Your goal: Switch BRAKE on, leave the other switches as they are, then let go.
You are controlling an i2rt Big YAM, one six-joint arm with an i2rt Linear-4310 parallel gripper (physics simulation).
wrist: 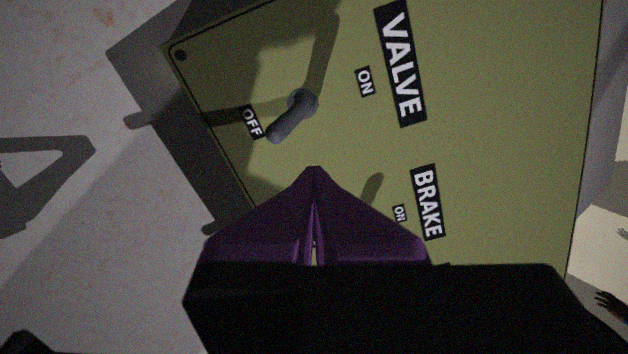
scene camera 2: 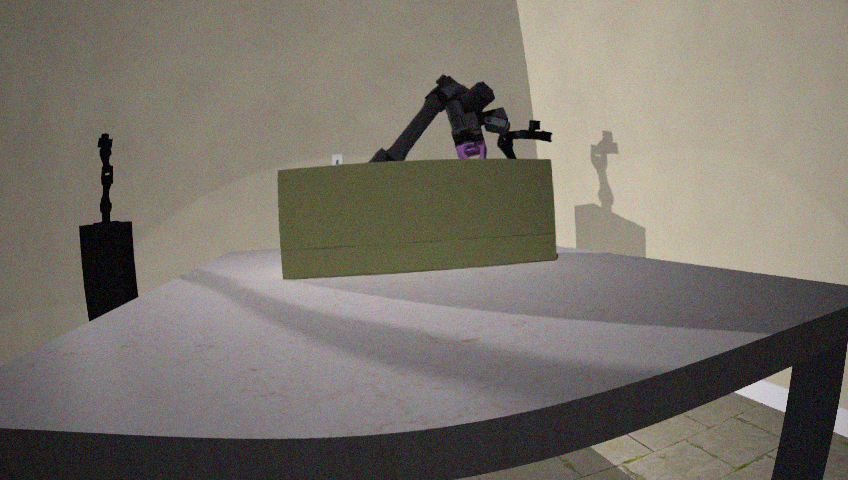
Observation:
In view: the gripper (scene camera 2: 480, 174) and an olive switch panel (scene camera 2: 418, 215).
The gripper is seen too in the wrist view (wrist: 314, 177). The olive switch panel also shows in the wrist view (wrist: 471, 131).

